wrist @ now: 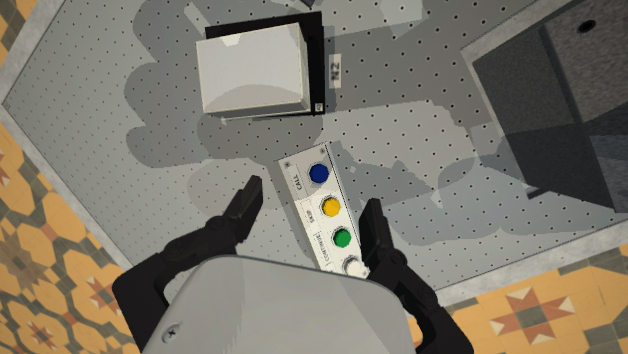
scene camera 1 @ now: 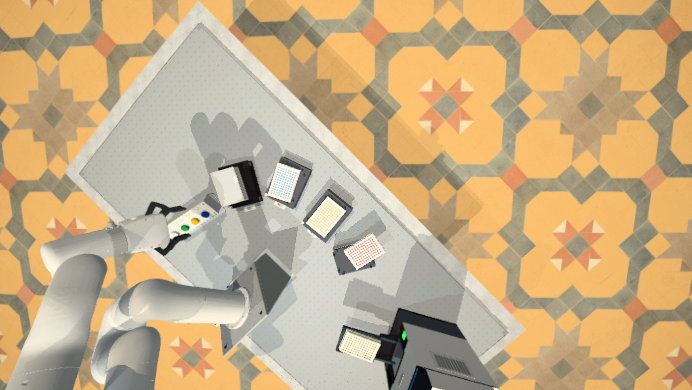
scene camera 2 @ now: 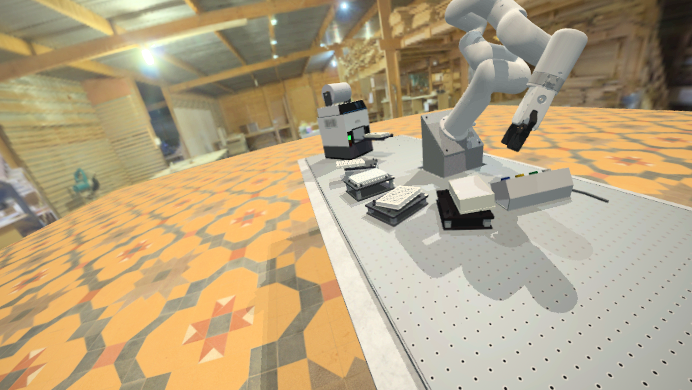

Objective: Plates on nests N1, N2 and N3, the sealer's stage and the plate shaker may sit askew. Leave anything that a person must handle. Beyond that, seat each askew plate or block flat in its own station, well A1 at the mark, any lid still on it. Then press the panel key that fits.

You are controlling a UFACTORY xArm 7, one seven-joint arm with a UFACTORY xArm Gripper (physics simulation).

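A tall pale block (scene camera 1: 229, 186) (scene camera 2: 472, 192) (wrist: 252, 70) sits tilted on the black nest (scene camera 1: 254, 184) (wrist: 316, 60) labelled N2, overhanging one side. A blue-well plate (scene camera 1: 285, 182) (scene camera 2: 400, 196) looks askew on its base. A yellow-well plate (scene camera 1: 326, 216) (scene camera 2: 369, 176) looks square on its base. A red-well plate (scene camera 1: 364, 251) (scene camera 2: 350, 162) is turned and overhangs its base. A cream plate (scene camera 1: 359, 345) (scene camera 2: 378, 135) lies on the sealer's stage. My open, empty gripper (scene camera 1: 184, 222) (scene camera 2: 512, 142) (wrist: 314, 194) is above the panel (scene camera 2: 540, 190), whose blue (wrist: 319, 173), yellow (wrist: 331, 206), green (wrist: 342, 238) and white (wrist: 354, 267) keys show.
The sealer (scene camera 1: 435, 345) (scene camera 2: 345, 130) with a green light stands at the far end of the table. The arm's grey pedestal (scene camera 1: 250, 285) (scene camera 2: 450, 155) stands at the table's edge, near the panel. Panel labels CALL, SKIP and CONTINUE are readable in the wrist view.
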